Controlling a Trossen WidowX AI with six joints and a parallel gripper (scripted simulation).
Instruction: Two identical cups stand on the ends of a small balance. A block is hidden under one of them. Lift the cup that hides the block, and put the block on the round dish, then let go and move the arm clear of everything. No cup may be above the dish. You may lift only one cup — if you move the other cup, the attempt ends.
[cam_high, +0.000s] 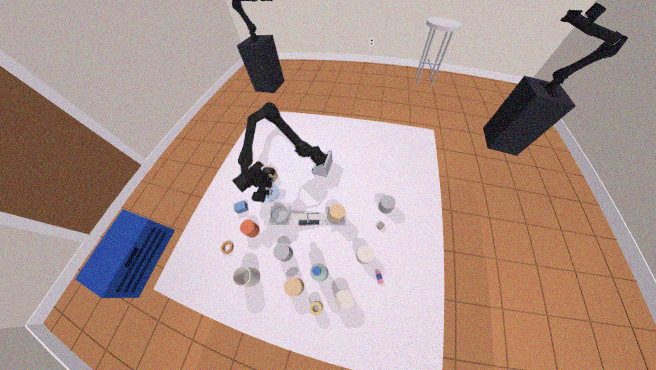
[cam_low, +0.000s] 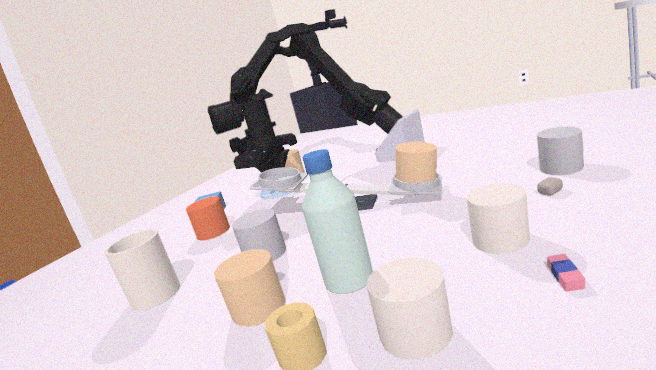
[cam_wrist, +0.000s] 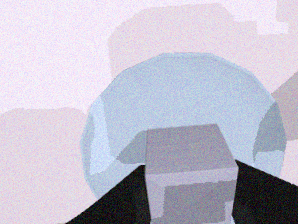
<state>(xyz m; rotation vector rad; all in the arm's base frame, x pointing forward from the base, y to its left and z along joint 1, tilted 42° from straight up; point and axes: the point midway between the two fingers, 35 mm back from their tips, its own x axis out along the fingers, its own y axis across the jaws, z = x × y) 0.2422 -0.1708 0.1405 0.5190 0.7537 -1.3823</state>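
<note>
The grey block lies 1 cm above my gripper tip. Also, from my gripper tip: pale blue round dish (2 cm below); blue block (13 cm ahead, 11 cm to the right); tan cup (9 cm behind, 6 cm to the right, 2 cm above).
</note>
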